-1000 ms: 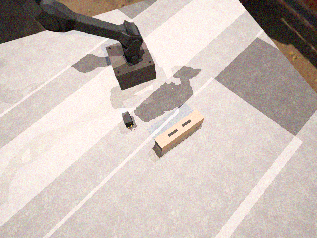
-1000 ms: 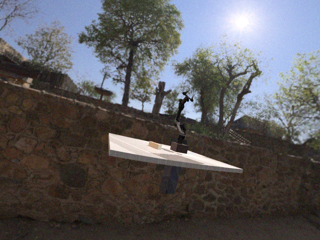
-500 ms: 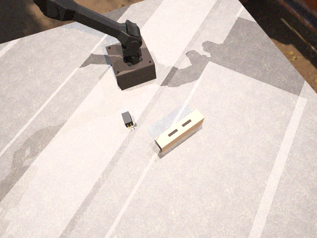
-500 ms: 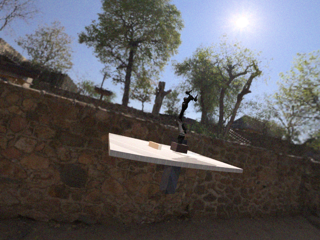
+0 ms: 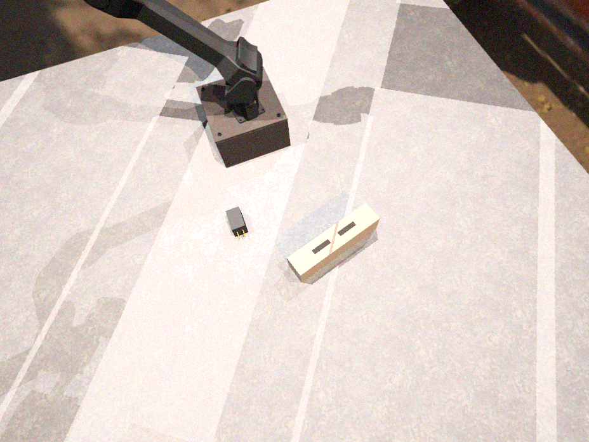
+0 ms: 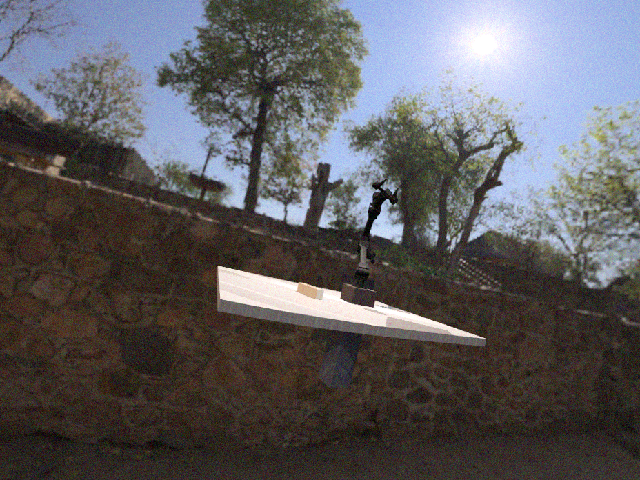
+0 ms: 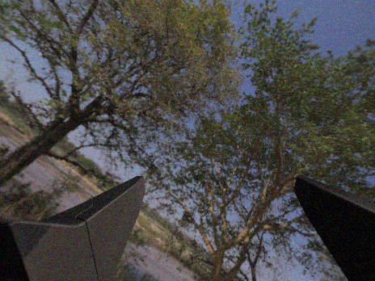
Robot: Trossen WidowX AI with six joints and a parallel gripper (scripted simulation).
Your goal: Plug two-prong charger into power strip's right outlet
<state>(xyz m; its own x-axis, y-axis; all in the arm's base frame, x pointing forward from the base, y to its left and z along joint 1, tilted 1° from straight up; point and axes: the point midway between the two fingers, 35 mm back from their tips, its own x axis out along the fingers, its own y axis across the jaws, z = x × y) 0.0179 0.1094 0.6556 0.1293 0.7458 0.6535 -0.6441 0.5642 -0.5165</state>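
My gripper tip is 760 mm above the two-prong charger, 290 mm to the left of it and 190 mm short of it.
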